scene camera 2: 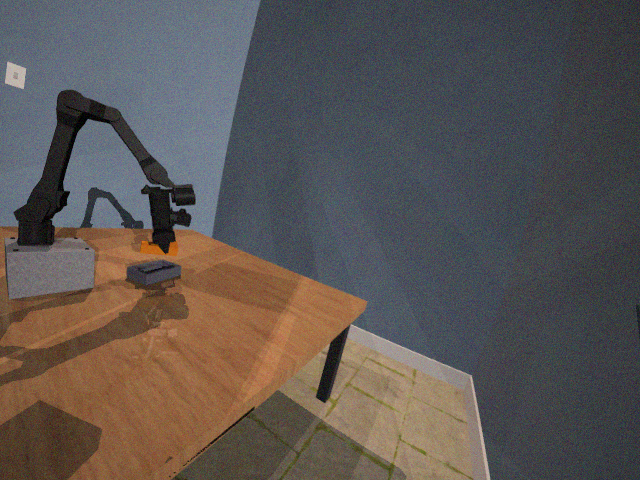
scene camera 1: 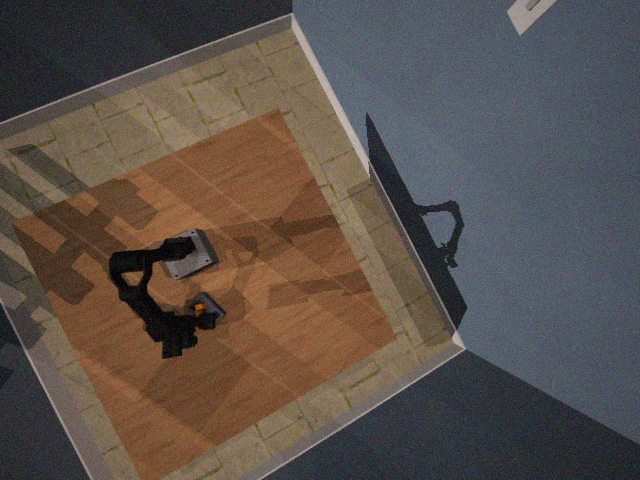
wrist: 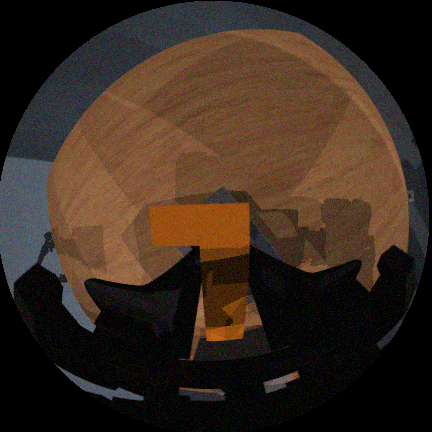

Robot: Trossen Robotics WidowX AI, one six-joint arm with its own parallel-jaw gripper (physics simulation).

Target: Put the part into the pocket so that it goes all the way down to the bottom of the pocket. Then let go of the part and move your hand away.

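Frame: origin at the arm's base, x left, y up, z ahead, level; metres.
Seen in the pictures: gripper, fingertip midpoint: (scene camera 2: 166, 251) (scene camera 1: 203, 320) (wrist: 221, 249); arm's base at its link origin: (scene camera 2: 35, 242) (scene camera 1: 185, 246).
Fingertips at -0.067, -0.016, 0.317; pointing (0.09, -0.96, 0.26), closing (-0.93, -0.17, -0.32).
Offsets run from my fingertips to a thing's top centre, as dx, dy, dz. Level surfaces: height alone.
The orange L-shaped part {+0.020, +0.029, -0.016} (scene camera 1: 200, 308) (scene camera 2: 150, 249) (wrist: 200, 224) is held between the fingers of my gripper (scene camera 2: 164, 250) (wrist: 221, 249), which is shut on it. The grey-blue block with the pocket {+0.003, -0.052, -0.029} (scene camera 1: 211, 303) (scene camera 2: 155, 277) (wrist: 223, 194) lies on the table. In scene camera 2 the part shows above and behind the block, apart from it. In the wrist view the part covers most of the block, whose corner and right edge show turned at an angle to the part. The pocket opening shows in scene camera 2 and is hidden in the wrist view.
The arm's grey base box (scene camera 1: 195, 266) (scene camera 2: 50, 271) stands on the wooden table {dy -0.088} (scene camera 1: 310, 289) (scene camera 2: 232, 330) beside the block. The table's edge and a dark leg (scene camera 2: 333, 364) show in scene camera 2. Shadows of the arm fall across the table.
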